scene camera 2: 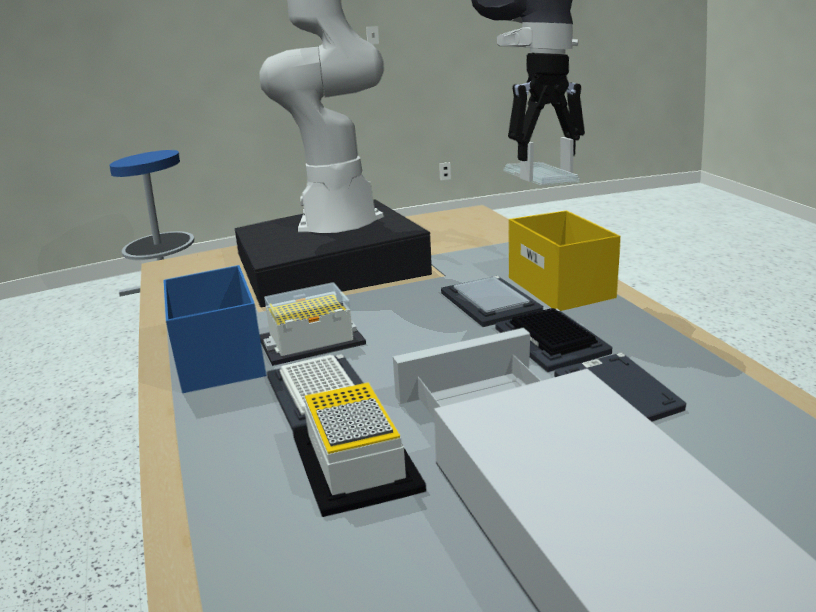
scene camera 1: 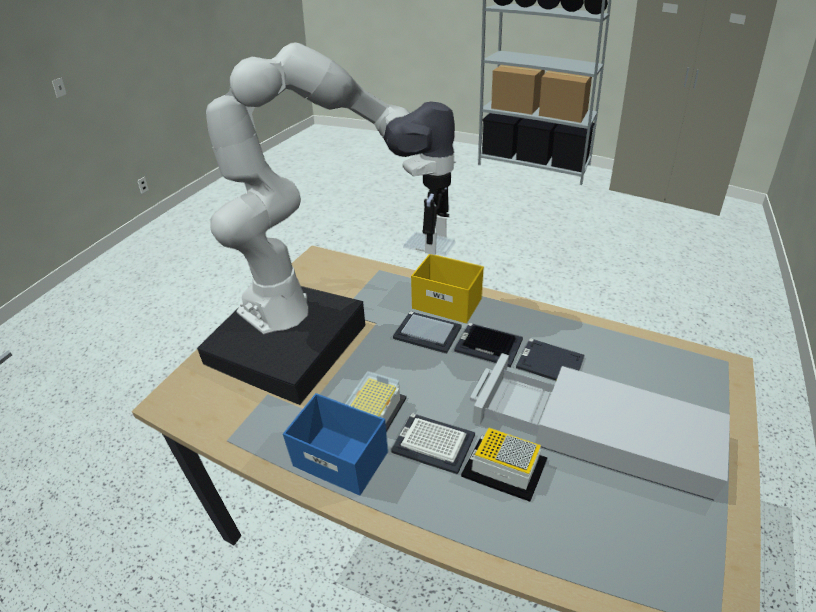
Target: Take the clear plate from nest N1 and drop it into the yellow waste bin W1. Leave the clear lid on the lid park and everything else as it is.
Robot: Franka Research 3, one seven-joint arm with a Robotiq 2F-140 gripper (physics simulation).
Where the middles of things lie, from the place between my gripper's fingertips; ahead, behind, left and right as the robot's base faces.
The clear plate (scene camera 2: 543, 174) lies 20 mm behind my hand. Also, from my hand: white plate (scene camera 2: 322, 374) (460 mm to the right, 270 mm ahead, 190 mm below); black plate (scene camera 2: 550, 330) (230 mm ahead, 190 mm below, 90 mm to the right); clear lid (scene camera 2: 490, 294) (190 mm below, 130 mm to the right, 50 mm ahead).
